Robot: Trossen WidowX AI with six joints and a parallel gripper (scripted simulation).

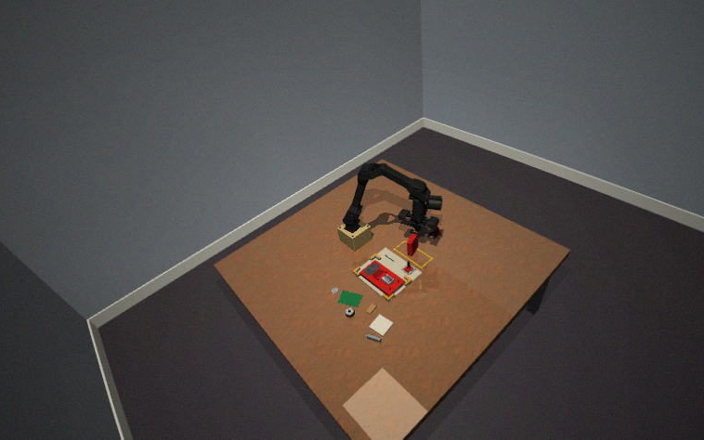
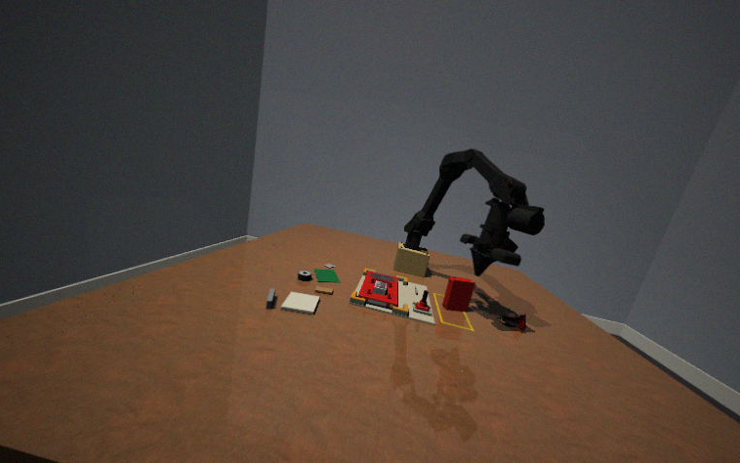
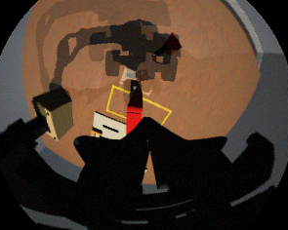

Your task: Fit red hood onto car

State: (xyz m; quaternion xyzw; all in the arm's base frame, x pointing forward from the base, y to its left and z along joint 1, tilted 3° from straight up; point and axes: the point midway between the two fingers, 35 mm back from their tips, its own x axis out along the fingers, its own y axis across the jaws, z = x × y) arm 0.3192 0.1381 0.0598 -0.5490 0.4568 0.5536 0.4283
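Right now my gripper tip is 7 cm above the red hood, 3 cm to the left of it and 1 cm past it. Round my gripper tip: green board 44 cm to the right, 12 cm below, 8 cm behind; then white plate 46 cm to the right, 12 cm ahead, 11 cm below; then grey engine block 26 cm to the right, 10 cm below, 1 cm ahead.
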